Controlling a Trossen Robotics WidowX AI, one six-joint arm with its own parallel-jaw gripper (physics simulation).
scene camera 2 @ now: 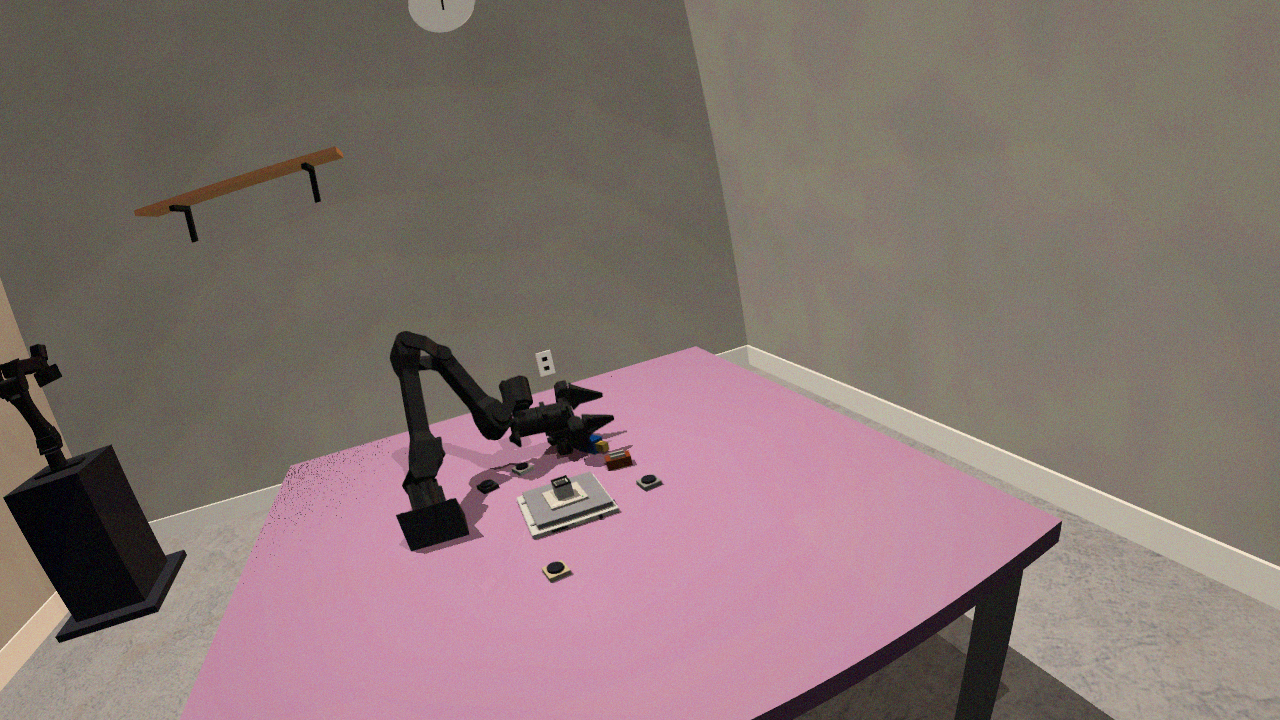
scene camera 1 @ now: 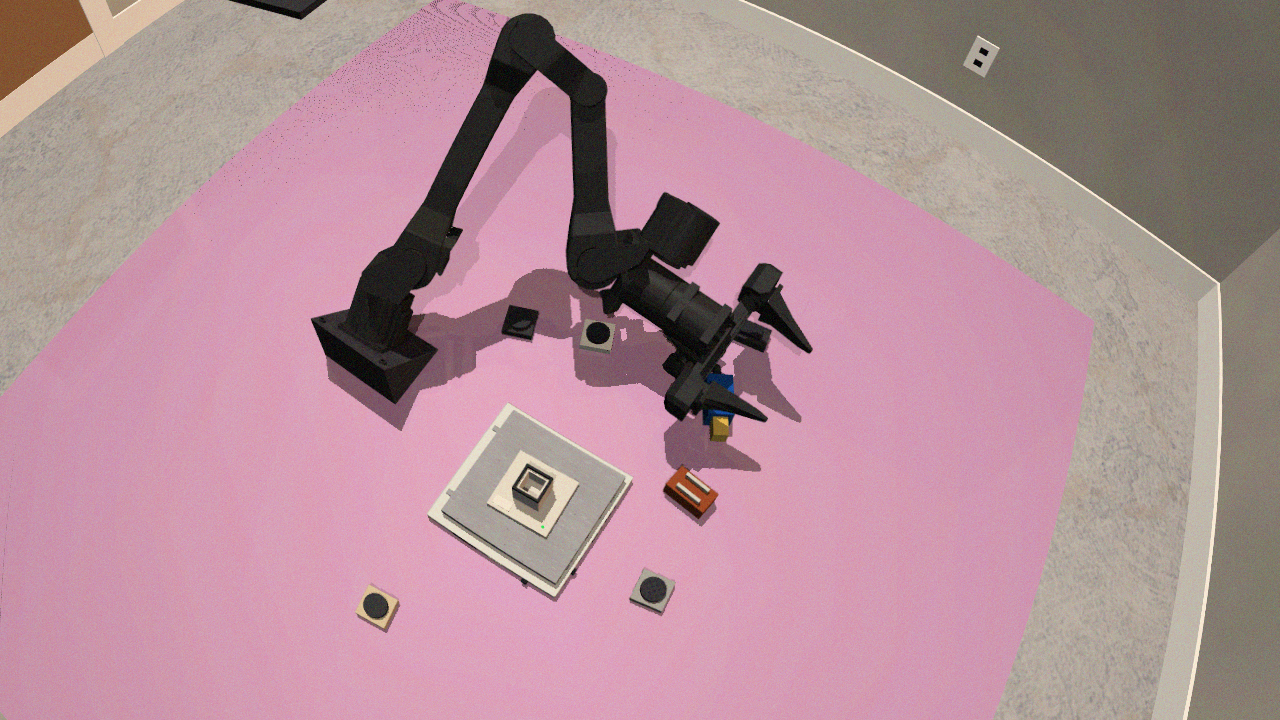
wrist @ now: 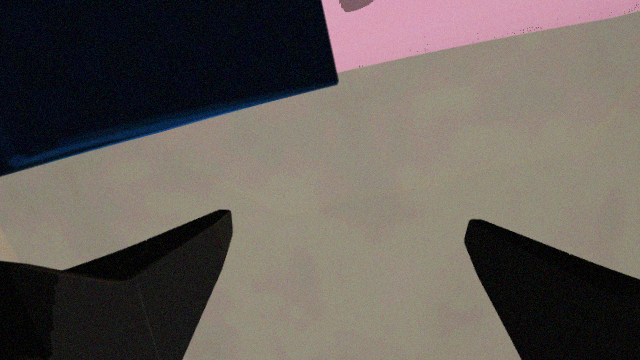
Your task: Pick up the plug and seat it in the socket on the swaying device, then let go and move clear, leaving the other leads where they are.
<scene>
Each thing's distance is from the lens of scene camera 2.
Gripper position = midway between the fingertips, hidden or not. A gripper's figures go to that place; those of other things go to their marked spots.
my gripper (scene camera 2: 608, 405): 1.33 m
grey device (scene camera 2: 567, 502): 1.10 m
</scene>
